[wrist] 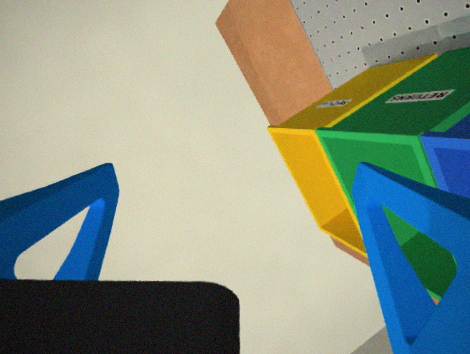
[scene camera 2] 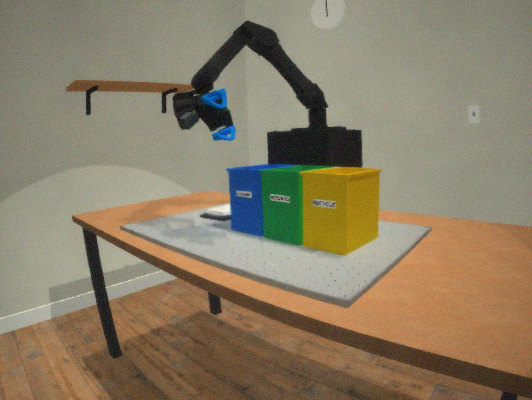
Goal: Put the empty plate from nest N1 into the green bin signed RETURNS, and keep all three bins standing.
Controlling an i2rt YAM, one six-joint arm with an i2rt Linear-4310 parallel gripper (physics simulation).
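Pixels of known places: gripper, fingertip midpoint: (wrist: 235, 176) (scene camera 2: 228, 124); arm's base, link origin: (scene camera 2: 318, 130).
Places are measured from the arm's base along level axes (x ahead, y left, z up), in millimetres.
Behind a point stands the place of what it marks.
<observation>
My gripper (scene camera 2: 227, 117) {x 424, y 25, z 12 mm} (wrist: 235, 176) {x 424, y 25, z 12 mm} is open, with nothing between its blue fingers. It hangs high in the air, to the left of and above the bins in the scene view. The green bin (scene camera 2: 282, 220) {x 361, y 144, z -234 mm} (wrist: 430, 115) {x 361, y 93, z -145 mm} signed RETURNS stands upright between the blue bin (scene camera 2: 245, 215) {x 362, y 7, z -238 mm} (wrist: 452, 162) {x 342, y 61, z -120 mm} and the yellow bin (scene camera 2: 362, 215) {x 283, y 328, z -213 mm} (wrist: 295, 165) {x 298, y 326, z -119 mm}. A flat white plate (scene camera 2: 219, 210) {x 281, y -217, z -264 mm} lies low on a dark holder behind the blue bin, which hides part of it. I cannot read a nest label or tell whether the plate is empty. The plate does not show in the wrist view.
The bins stand side by side on a grey perforated board (scene camera 2: 300, 270) {x 487, y 303, z -290 mm} (wrist: 345, 30) {x 423, y 343, z -289 mm} on the wooden table (scene camera 2: 450, 270) {x 294, y 561, z -303 mm} (wrist: 280, 60) {x 416, y 610, z -303 mm}. The arm's black base (scene camera 2: 315, 145) {x 114, y 69, z -52 mm} is behind them. A wall shelf (scene camera 2: 130, 87) is at the left, behind the gripper in the scene view.
</observation>
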